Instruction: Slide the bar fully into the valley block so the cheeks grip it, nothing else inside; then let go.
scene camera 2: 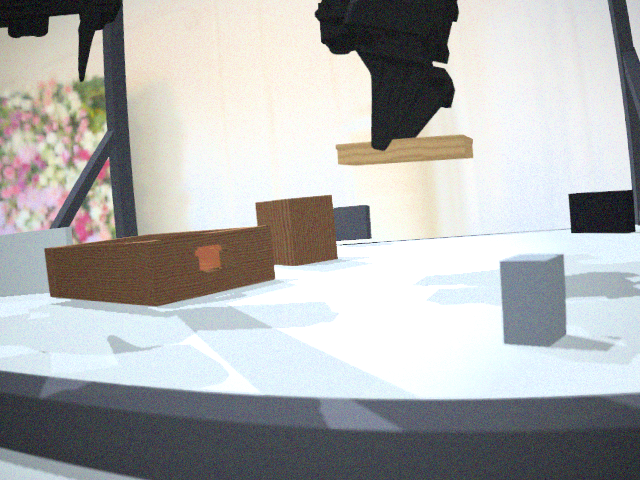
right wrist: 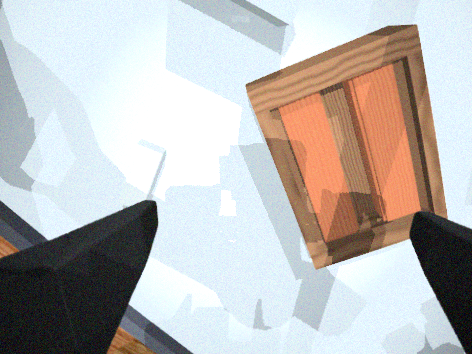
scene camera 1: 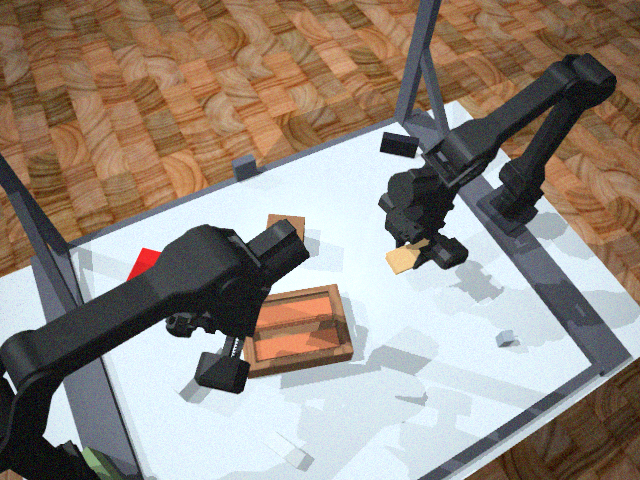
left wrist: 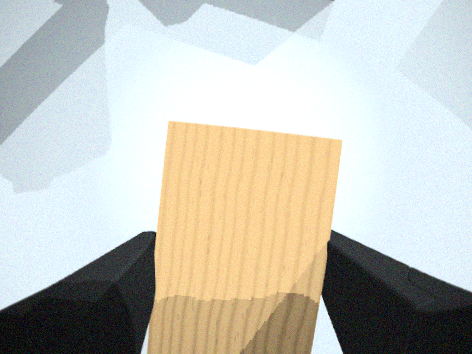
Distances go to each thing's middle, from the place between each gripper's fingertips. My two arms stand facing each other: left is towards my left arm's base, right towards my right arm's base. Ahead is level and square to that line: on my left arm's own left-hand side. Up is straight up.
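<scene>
There is a light wooden bar [scene camera 2: 448, 147] here, and my left gripper is 20 mm to the right of it.
My right hand is 120 mm above the light wooden bar, and it is also 360 mm to the right of the bar and 10 mm short of it.
</scene>
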